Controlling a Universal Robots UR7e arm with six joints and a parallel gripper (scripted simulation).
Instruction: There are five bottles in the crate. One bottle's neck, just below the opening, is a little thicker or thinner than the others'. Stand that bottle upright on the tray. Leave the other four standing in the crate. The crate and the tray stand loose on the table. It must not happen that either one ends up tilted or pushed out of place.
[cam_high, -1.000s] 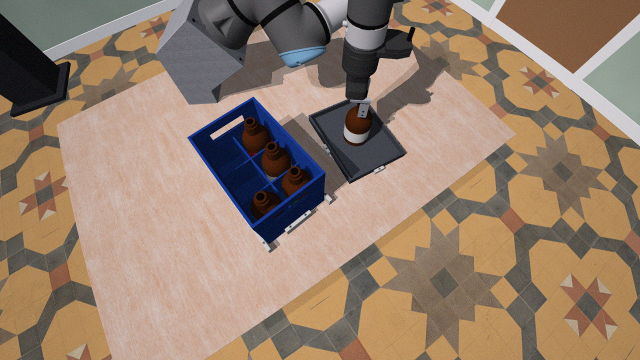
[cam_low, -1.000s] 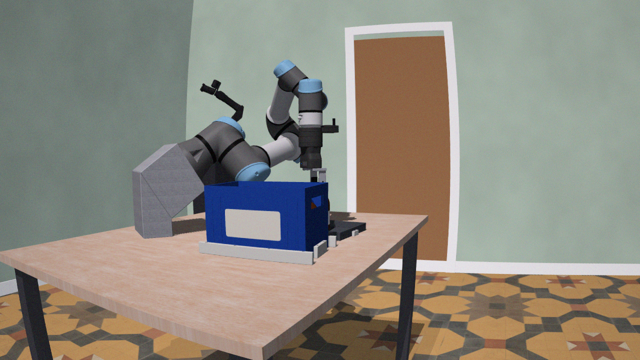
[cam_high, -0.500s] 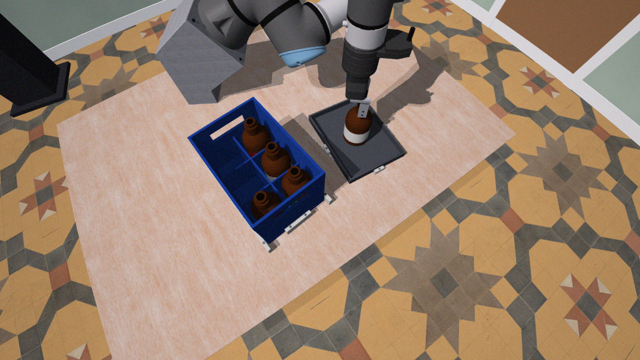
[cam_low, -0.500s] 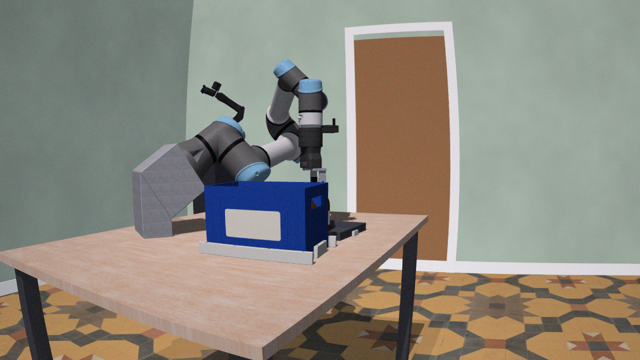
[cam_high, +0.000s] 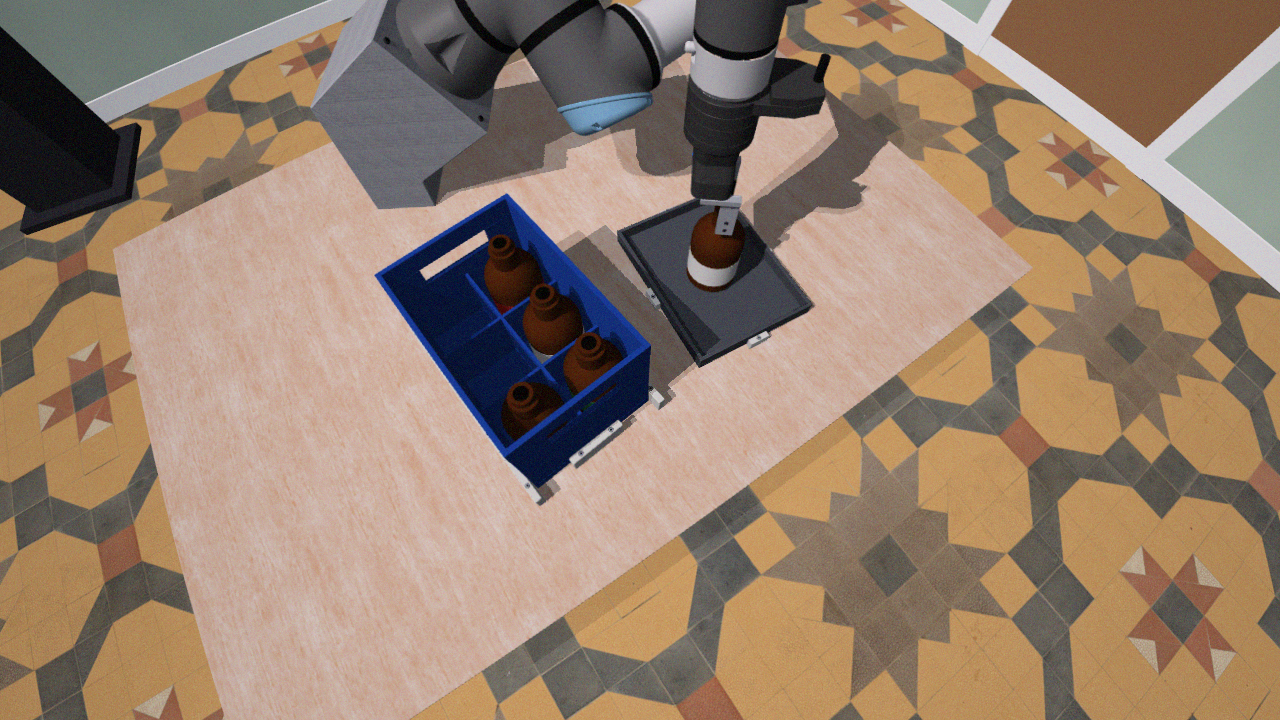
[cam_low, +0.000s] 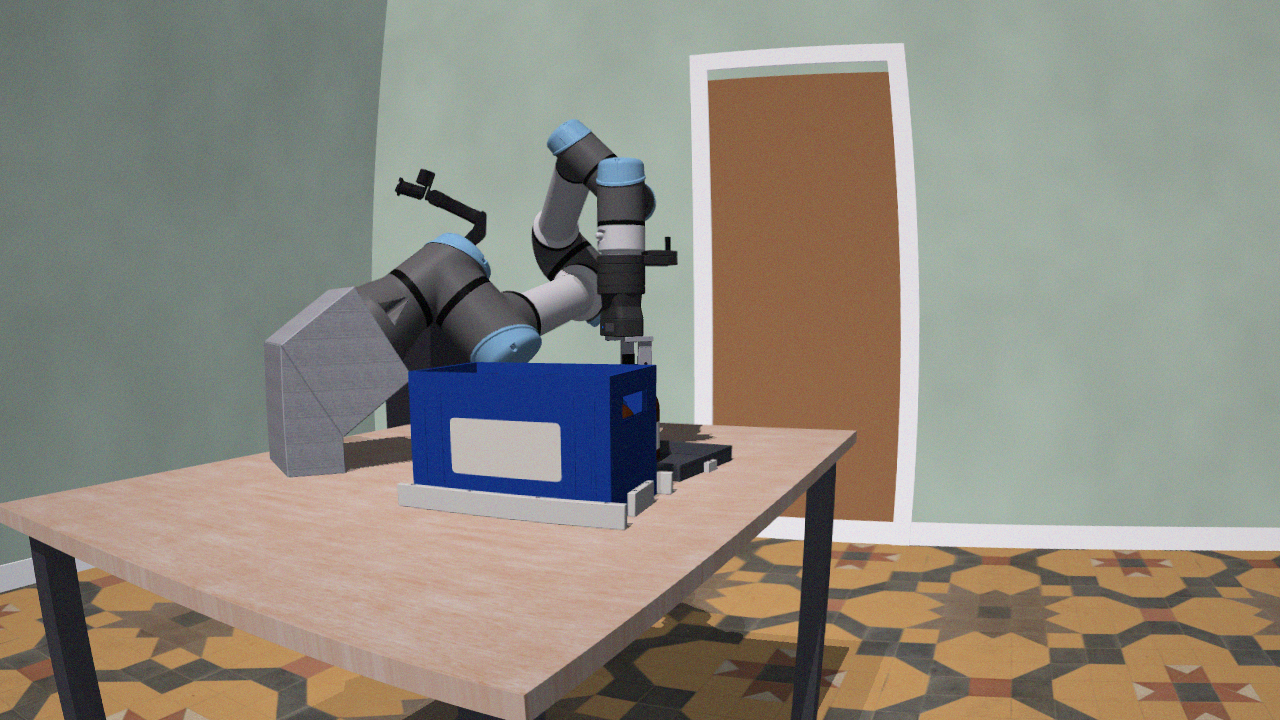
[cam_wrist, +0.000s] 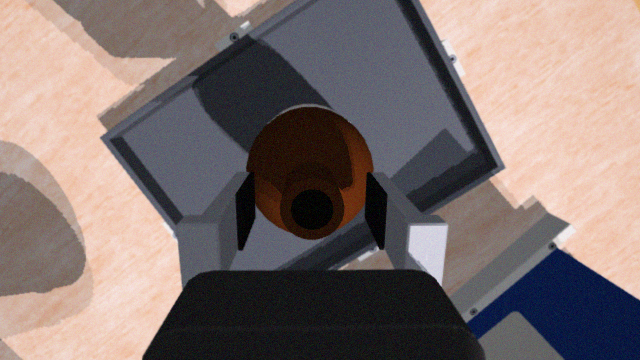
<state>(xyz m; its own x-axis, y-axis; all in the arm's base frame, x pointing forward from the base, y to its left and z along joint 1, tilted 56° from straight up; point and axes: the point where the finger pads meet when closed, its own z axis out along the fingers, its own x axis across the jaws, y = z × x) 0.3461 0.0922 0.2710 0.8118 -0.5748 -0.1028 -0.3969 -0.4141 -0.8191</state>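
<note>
Right now my hand is 150 mm above the dark tray. The rest, counted from my hand: glass bottle 40 mm behind, 280 mm to the right, 70 mm below; blue crate 60 mm ahead, 300 mm to the right, 70 mm below.
</note>
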